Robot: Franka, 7 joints.
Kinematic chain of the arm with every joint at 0, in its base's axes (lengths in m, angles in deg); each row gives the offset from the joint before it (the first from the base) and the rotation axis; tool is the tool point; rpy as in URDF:
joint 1: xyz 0 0 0.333 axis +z
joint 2: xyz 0 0 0 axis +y
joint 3: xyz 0 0 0.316 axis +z
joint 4: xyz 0.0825 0 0 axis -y
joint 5: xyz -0.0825 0 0.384 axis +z
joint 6: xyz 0 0 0 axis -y
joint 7: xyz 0.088 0 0 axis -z
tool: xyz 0 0 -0.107 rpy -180 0 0
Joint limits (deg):
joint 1: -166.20..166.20
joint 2: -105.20..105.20
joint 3: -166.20..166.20
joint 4: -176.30..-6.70
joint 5: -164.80..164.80
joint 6: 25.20..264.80
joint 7: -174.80..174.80
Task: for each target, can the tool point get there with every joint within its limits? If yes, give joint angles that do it. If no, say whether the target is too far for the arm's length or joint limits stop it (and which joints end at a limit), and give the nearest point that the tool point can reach.
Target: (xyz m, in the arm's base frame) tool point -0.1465 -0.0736 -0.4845
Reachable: no: joint limits stop it (at a limit: joint 2) | nearest point -0.1680 -0.0844 -0.3522 | short by 0.135 m
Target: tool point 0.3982 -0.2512 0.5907
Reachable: yes | joints 50.79 -32.79 -55.86 -130.91 -129.20 55.06 -25.24
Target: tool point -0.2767 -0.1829 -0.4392
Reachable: no: joint limits stop it (at a limit: joint 2) | nearest point -0.2714 -0.1794 -0.3591 | short by 0.080 m
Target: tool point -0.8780 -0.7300 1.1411
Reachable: no: too far | nearest point -0.5385 -0.4477 0.8286 | short by 0.541 m
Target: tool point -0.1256 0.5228 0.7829
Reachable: yes | joints -92.93 -82.25 -14.22 -81.55 24.04 243.20 73.23
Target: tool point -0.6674 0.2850 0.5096
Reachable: yes | joints -60.36 -31.28 -132.72 -85.38 -13.28 145.08 82.71
